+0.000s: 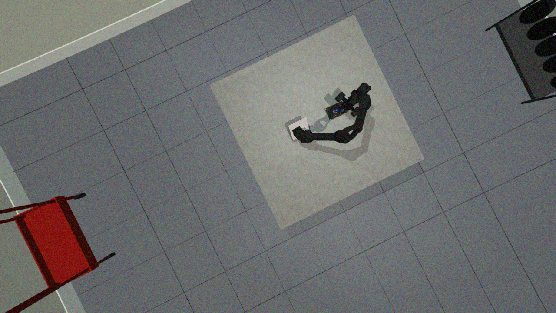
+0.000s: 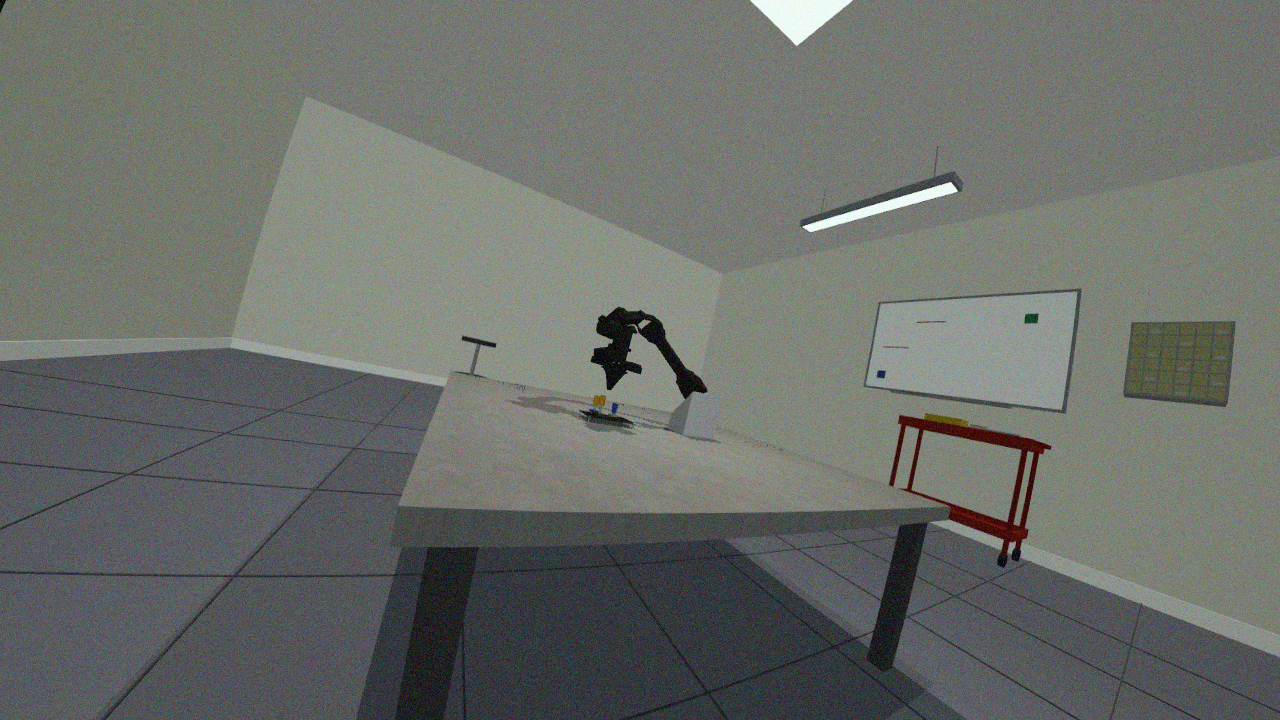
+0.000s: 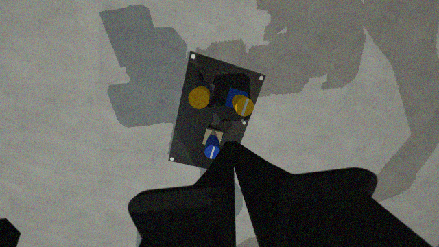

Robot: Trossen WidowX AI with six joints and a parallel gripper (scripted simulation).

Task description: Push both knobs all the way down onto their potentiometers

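My gripper tip is now 30 mm past the blue knob, 10 mm to the right of it and 50 mm above it.
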